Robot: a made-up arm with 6 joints.
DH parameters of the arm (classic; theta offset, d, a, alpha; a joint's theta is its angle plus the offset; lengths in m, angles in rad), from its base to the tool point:
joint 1: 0 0.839 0.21 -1.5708
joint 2: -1.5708 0 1.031 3.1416
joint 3: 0 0 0.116 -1.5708
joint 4: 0 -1.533 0 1.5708
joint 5: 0 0 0 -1.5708
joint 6: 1.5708 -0.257 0 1.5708
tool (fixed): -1.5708 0 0 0
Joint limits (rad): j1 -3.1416..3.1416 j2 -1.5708..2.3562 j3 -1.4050..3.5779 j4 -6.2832..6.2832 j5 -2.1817..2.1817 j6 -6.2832..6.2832
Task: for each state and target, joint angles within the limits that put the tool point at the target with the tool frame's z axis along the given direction. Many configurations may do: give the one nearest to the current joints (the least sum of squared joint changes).
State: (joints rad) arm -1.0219 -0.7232 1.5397 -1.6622 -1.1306 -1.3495
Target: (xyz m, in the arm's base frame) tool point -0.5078 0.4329 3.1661 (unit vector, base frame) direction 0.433 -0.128 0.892
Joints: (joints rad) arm -0.3138 -0.0549 1.9853 -1.5069 -1.6775 -0.9337
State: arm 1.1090 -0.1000 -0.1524 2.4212 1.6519 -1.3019
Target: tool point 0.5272 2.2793 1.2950 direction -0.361 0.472 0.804
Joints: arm 1.2533 0.5858 0.3403 2.1245 1.3011 -1.7063
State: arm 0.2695 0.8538 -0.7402 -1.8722 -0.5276 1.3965
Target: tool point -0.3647 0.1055 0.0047 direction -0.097 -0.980 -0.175
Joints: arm -0.2308 1.7239 -1.1866 -3.0318 -0.7537 1.6972
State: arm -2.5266 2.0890 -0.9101 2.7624 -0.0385 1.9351
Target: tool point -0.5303 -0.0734 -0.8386 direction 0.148 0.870 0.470
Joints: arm -2.7852 1.6400 -0.4620 2.1767 -0.5826 1.9064
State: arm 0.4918 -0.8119 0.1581 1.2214 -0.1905 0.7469
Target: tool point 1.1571 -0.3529 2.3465 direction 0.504 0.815 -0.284
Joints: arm -0.2499 -0.6737 -0.3221 1.1888 -0.2363 0.7481
